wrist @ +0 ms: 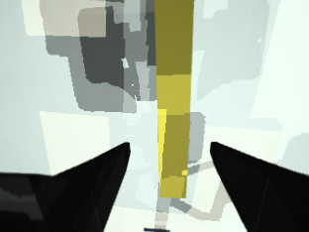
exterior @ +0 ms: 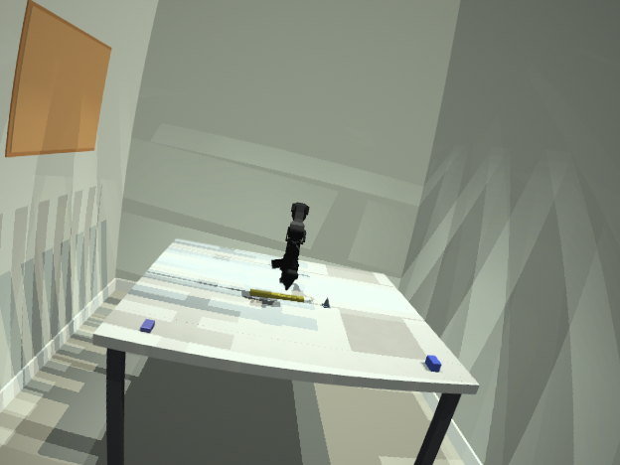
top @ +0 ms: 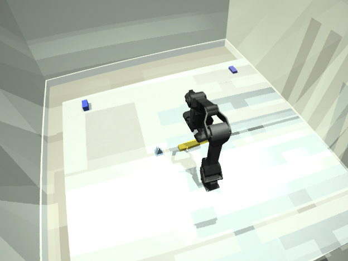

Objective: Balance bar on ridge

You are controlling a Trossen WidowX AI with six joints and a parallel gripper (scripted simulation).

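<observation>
The bar is 4 cm below my gripper tip and 3 cm to the right of it.
</observation>
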